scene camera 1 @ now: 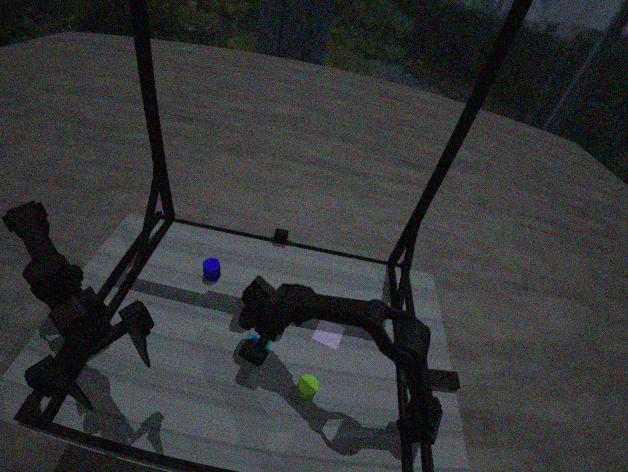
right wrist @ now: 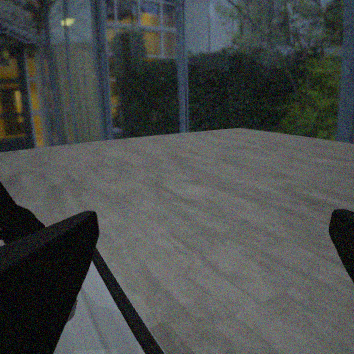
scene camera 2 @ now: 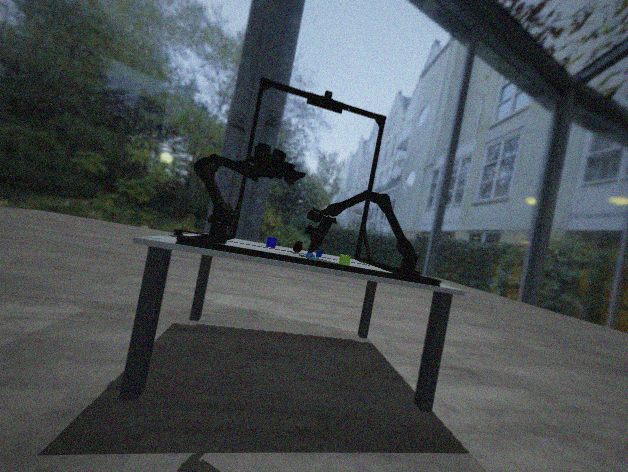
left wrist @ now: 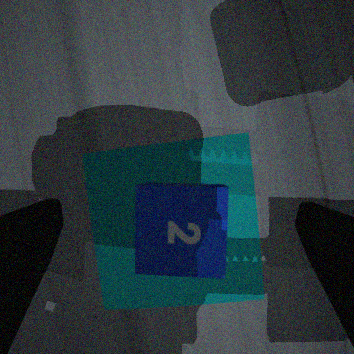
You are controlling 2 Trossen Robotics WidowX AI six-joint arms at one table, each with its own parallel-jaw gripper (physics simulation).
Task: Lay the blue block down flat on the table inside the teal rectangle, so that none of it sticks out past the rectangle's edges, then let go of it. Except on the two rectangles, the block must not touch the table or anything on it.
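Places are measured from the left arm's base along level axes (x ahead, y left, z up), in centimetres.
Pixels of known places: left gripper, fingertip midpoint: (scene camera 1: pixel 254 342) (scene camera 2: pixel 308 253) (left wrist: pixel 181 212); right gripper, fingertip midpoint: (scene camera 1: pixel 121 387) (right wrist: pixel 214 222) (scene camera 2: pixel 300 170); left arm's base at its link origin: (scene camera 1: pixel 413 428) (scene camera 2: pixel 407 272); right arm's base at its link origin: (scene camera 2: pixel 216 238).
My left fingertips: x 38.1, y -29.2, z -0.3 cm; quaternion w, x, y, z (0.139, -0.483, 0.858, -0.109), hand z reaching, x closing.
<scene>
For each thing: its top centre in the pictures, then the offset to it from my left fingertips. "*": a spot on its surface instead.
- blue block at its top centre: (left wrist: pixel 179 232) dx -0.5, dy +0.3, dz +0.3 cm
- teal rectangle at a spot on its surface: (left wrist: pixel 245 175) * dx -0.1, dy -2.8, dz -1.5 cm
- lilac rectangle at a spot on its surface: (scene camera 1: pixel 328 335) * dx -22.0, dy -1.0, dz -1.6 cm
- green cylinder at its top centre: (scene camera 1: pixel 308 384) (scene camera 2: pixel 345 255) dx -12.5, dy +13.9, dz +2.7 cm
- blue cylinder at its top centre: (scene camera 1: pixel 211 264) (scene camera 2: pixel 272 237) dx +12.2, dy -25.3, dz +3.7 cm
- dark round object at its top centre: (scene camera 2: pixel 298 243) dx +0.3, dy -14.4, dz +3.3 cm
- small blue object at its top centre: (scene camera 2: pixel 319 251) dx -10.0, dy -7.1, dz +1.4 cm
The blue block (left wrist: pixel 172 227), marked 2, lies flat inside the teal rectangle (left wrist: pixel 245 175) in the left wrist view, with teal showing on all its sides. In scene camera 1, slivers of the teal rectangle (scene camera 1: pixel 268 345) show beside my left gripper (scene camera 1: pixel 252 352) (scene camera 2: pixel 311 250) (left wrist: pixel 179 215), which mostly hides the block there. My left gripper is open, its fingers low on either side of the block and clear of it. My right gripper (scene camera 1: pixel 120 386) (scene camera 2: pixel 303 175) (right wrist: pixel 214 222) is open and empty, raised high at the left of both scene views.
A lilac rectangle (scene camera 1: pixel 328 335) lies right of the left gripper. A green cylinder (scene camera 1: pixel 307 386) (scene camera 2: pixel 344 259) stands nearer the front. A blue cylinder (scene camera 1: pixel 211 270) (scene camera 2: pixel 271 242) stands at the back left. A dark round object (scene camera 2: pixel 298 246) and a small blue object (scene camera 2: pixel 318 253) flank the left gripper.
</scene>
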